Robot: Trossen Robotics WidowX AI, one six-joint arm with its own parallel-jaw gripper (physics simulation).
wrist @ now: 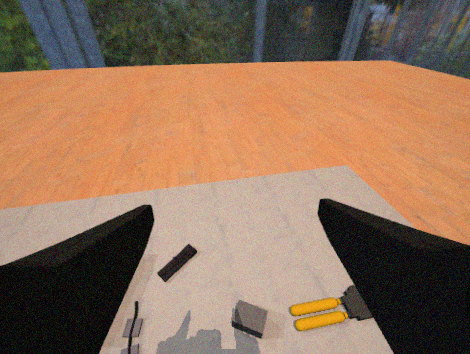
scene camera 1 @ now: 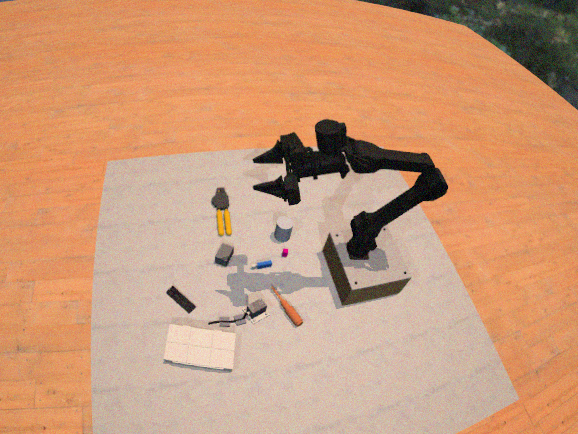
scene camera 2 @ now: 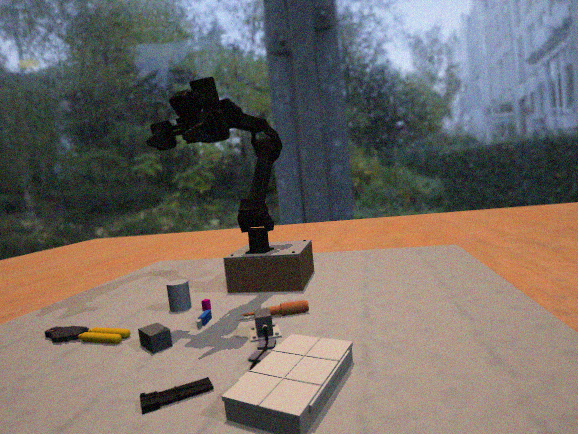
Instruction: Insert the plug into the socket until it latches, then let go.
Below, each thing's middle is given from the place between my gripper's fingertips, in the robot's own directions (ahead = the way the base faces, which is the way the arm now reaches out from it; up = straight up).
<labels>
The dark grey cube (wrist: 248,318) is 38 cm below my hand, 6 cm ahead of it and 4 cm to the right of it. The rest, counted from my hand: white tiled block (scene camera 2: 295,381) (38 cm below, 29 cm to the left, 13 cm ahead); then black bar (scene camera 2: 152,401) (39 cm below, 19 cm ahead, 13 cm to the left).
</labels>
